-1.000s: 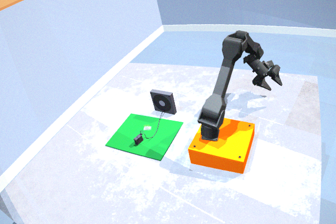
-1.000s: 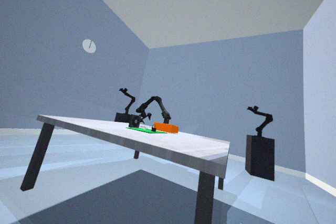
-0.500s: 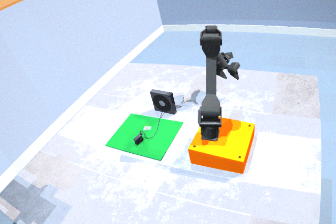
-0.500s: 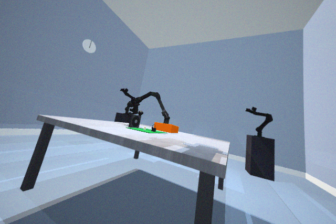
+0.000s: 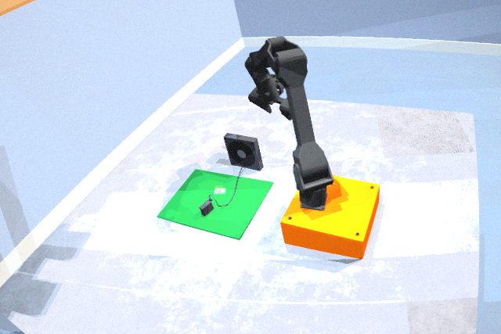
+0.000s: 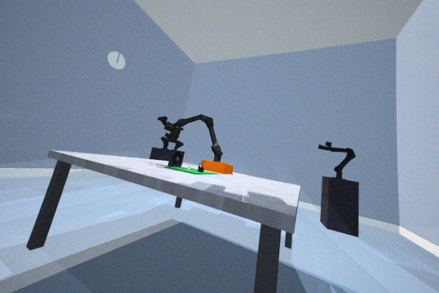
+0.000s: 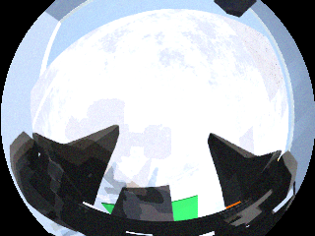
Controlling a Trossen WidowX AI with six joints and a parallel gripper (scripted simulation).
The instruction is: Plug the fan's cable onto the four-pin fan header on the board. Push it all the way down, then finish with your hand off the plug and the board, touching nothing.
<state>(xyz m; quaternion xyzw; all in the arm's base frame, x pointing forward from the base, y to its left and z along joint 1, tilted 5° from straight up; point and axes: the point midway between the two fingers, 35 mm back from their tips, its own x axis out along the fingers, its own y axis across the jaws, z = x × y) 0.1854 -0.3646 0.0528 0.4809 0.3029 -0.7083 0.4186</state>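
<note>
Right now my gripper tip is 380 mm to the right of the black plug, 160 mm short of it and 90 mm above it. The rest, counted from my gripper tip: green board 330 mm to the left, 150 mm ahead, 120 mm below; dark square fan 160 mm to the left, 100 mm ahead, 50 mm below.
</note>
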